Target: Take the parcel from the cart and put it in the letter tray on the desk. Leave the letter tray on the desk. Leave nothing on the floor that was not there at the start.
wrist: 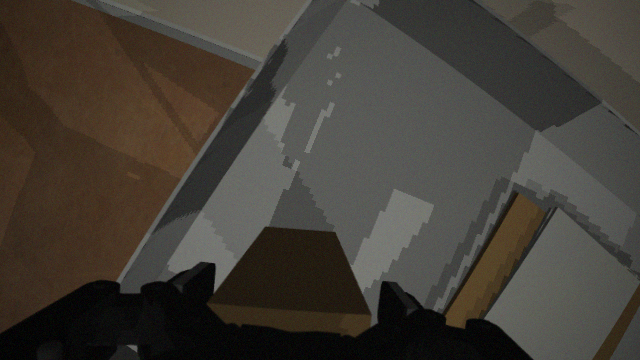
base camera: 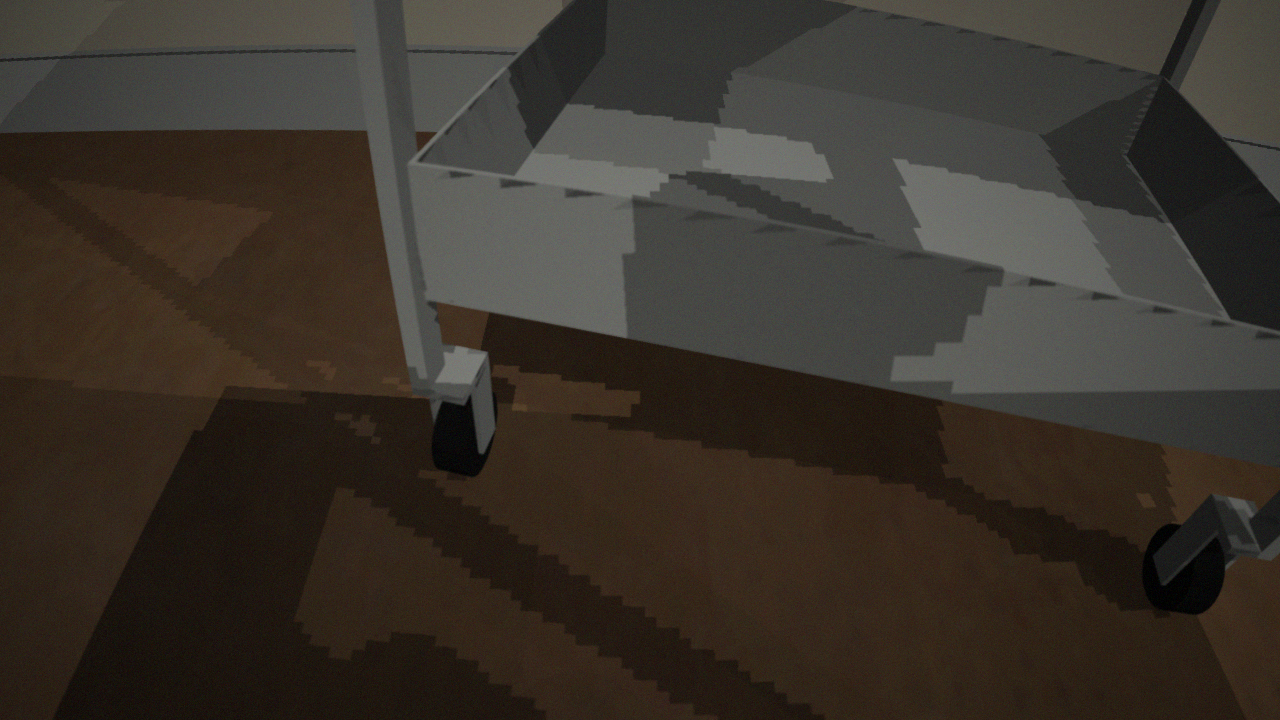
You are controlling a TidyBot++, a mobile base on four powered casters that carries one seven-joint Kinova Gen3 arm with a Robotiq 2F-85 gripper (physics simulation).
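Frame: origin at the arm's base, x ahead, y left, z up, level; millimetres.
Where they show: gripper, fingertip midpoint: point(wrist: 297, 291).
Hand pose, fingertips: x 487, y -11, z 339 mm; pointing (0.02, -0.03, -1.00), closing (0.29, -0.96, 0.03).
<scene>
Each offset is from my fingertips to the top centre of the thing. "*": to the spot under its first point. Level surfaces: height alone.
The parcel @[* 5 mm left, 17 mm ahead, 7 mm up] point(wrist: 300, 260), a brown box, stands in the upper tray of the grey cart point(wrist: 450, 55) point(base camera: 528, 241) in the wrist view. Its far side is dark, and a strip of its lighter top shows at the lower edge, partly hidden by the gripper body. My gripper point(wrist: 297, 291) is open, with one fingertip on each side of the parcel and a narrow gap seen at each side. Whether the fingertips are level with the parcel is hard to tell. The base camera shows the cart's lower tray, posts and casters. The desk and the letter tray do not show.
A larger brown item with a pale top panel @[* 204 mm right, 63 mm ahead, 56 mm down] point(wrist: 565, 280) lies in the cart tray to the right of the parcel. The tray's raised left wall point(wrist: 220, 145) stands beside the brown floor @[735 mm down] point(wrist: 100, 210). Black caster wheels point(base camera: 460, 438) point(base camera: 1183, 573) stand under the cart. A pale wall is behind it.
</scene>
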